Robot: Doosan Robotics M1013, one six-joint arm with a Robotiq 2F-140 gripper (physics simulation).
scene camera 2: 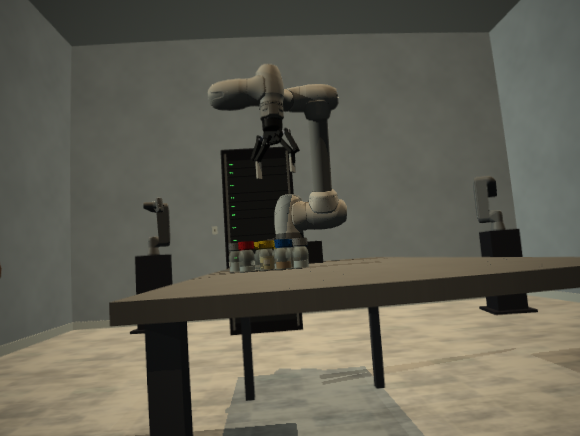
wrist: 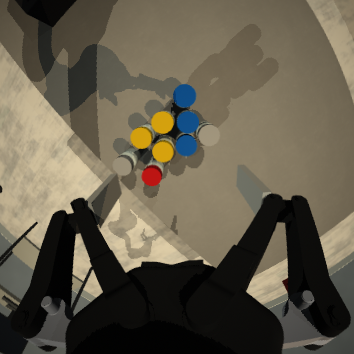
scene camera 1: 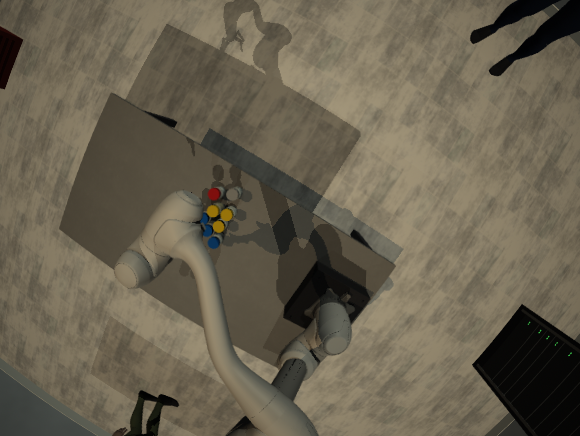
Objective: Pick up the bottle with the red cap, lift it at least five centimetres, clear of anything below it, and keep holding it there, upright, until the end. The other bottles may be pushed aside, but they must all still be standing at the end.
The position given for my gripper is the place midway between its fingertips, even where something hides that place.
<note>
In view: my gripper (scene camera 2: 275,175).
My gripper shows as well in the wrist view (wrist: 176,179).
</note>
